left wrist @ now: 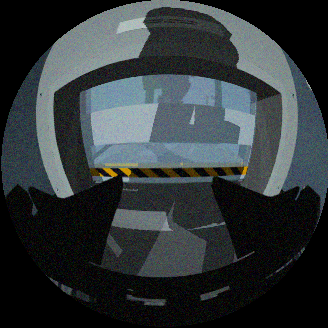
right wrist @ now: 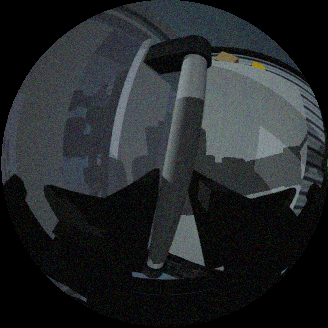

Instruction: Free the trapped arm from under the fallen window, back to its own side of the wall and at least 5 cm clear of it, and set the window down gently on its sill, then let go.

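Frame: origin at the left arm's base, x back, y right, z up, level; centimetres.
Where they show: left gripper, fingertip midpoint: [left wrist: 168, 181]; right gripper, fingertip midpoint: [left wrist: 165, 117] [right wrist: 173, 174].
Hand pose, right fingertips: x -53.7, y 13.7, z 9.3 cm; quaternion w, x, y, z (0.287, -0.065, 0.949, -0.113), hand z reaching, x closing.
Each offset is from my right fingertips to the centre of the thing. "*": to the spot under its first point. Level surfaces: height alone.
The window's lower edge, with its black-and-yellow stripe @(* dz -8.6, dx +5.7, dy +0.6 cm) [left wrist: 167, 172], lies low across the opening in the white wall [left wrist: 90, 50]. It is close to the sill; whether it touches the sill cannot be told. My left gripper [left wrist: 168, 181] is open and empty, facing the opening from its own side. Both its fingers show in front of the wall, with no part of the window over them; the exact clearance cannot be judged. My right gripper [right wrist: 173, 174] is shut on the window's grey handle bar @(dz +1.1, dx -0.8, dy +0.7 cm) [right wrist: 184, 125], which slants upright between its fingers. A black mount @(* dz +2.5, dx +1.8, dy -10.1 cm) [right wrist: 167, 52] joins the bar's top end.
A grey surface @(dz -11.0 cm) [left wrist: 172, 250] with shadows lies below my left gripper. In the right wrist view, a tan block @(dz -17.6, dx -0.7, dy -28.4 cm) [right wrist: 226, 57] and a yellow round thing @(dz -19.2, dx -10.5, dy -31.5 cm) [right wrist: 258, 65] stand at the far edge, near a ribbed striped surface [right wrist: 316, 145] on the right.
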